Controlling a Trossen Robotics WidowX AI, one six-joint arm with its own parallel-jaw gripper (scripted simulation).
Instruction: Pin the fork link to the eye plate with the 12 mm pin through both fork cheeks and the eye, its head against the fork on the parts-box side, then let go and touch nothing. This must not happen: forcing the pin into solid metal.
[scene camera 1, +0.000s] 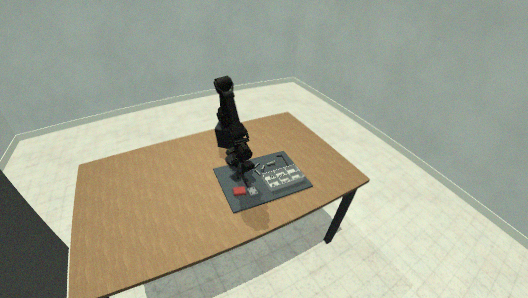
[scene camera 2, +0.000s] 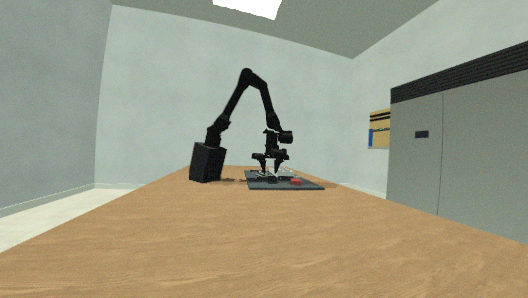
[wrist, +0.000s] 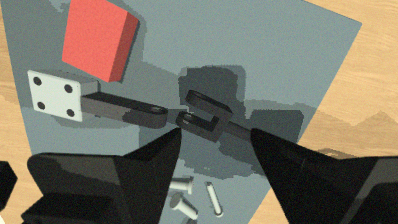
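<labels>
On a grey mat (wrist: 273, 71) and (scene camera 1: 226, 172) are the same spot.
</labels>
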